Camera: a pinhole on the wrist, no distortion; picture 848 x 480 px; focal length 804.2 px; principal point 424.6 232.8 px. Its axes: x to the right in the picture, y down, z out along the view. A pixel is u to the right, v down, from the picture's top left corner.
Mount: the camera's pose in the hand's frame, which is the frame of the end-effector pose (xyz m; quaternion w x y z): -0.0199 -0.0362 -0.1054 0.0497 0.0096 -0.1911 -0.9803
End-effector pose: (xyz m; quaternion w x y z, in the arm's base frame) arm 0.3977 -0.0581 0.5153 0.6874 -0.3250 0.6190 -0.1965
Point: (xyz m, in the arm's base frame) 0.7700 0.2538 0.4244
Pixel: 476.1 155.8
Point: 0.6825 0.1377 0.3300
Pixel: 270.3 98.7
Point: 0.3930 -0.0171 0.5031
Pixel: 375.1 59.8
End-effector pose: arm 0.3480 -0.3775 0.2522 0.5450 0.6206 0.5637 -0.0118
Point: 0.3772 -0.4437 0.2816
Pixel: 553.2 228.9
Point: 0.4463 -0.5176 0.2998
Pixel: 604.3 192.8
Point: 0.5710 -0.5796 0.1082
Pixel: 314.4 461.1
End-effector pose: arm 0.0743 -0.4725 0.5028 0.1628 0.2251 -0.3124 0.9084
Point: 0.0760 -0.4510 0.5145
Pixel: 184.4 463.6
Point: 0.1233 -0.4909 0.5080
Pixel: 536.6 379.9
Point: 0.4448 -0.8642 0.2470
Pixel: outside the picture
